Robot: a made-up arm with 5 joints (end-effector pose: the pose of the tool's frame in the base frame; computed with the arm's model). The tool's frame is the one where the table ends. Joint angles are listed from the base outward.
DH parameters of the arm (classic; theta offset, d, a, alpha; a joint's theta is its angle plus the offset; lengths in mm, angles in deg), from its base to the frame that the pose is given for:
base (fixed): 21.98 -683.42 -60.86 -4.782
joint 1: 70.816 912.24 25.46 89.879
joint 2: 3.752 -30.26 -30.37 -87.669
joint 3: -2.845 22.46 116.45 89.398
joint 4: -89.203 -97.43 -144 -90
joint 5: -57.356 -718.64 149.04 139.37
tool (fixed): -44.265 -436.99 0 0
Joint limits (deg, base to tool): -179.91..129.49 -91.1..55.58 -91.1..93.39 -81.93..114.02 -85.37..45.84
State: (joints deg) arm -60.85 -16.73 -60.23 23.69 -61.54
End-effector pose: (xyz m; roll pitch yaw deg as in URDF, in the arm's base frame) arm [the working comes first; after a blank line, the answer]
Working (the frame after each row of the table, in the pose's form):
after base (fixed): -0.0564 -0.0228 -0.6834 -4.78 0.00 21.98
after joint 1: -0.0633 0.0612 0.2253 85.17 0.83 31.91
after joint 2: -0.1046 0.0717 0.2300 -2.64 13.76 30.80
after joint 3: -0.0025 0.0130 0.2439 75.93 3.89 -32.42
after joint 4: 0.0209 0.1478 0.3511 -35.54 65.34 -64.44
after joint 5: -0.6642 0.3661 0.2042 75.95 -40.65 -134.32

-0.4093 0.0205 0.1238 79.37 2.70 -144.09
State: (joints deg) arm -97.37 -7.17 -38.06 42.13 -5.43
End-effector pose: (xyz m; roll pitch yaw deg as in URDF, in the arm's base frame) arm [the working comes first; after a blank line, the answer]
Working (the frame after each row of the table, in the pose's form):
after base (fixed): -0.0564 -0.0228 -0.6834 -4.78 0.00 21.98
after joint 1: -0.0595 0.0457 0.2266 85.60 -2.14 -4.49
after joint 2: -0.0873 0.0783 0.2249 -2.07 1.27 -4.76
after joint 3: -0.0053 -0.0041 0.2482 87.00 -0.39 -45.63
after joint 4: -0.0009 0.1384 0.3477 -4.36 46.60 -48.82
after joint 5: -0.4487 0.3664 -0.1872 95.01 16.60 -116.54

-0.0641 0.1622 -0.1507 99.80 60.57 -109.42
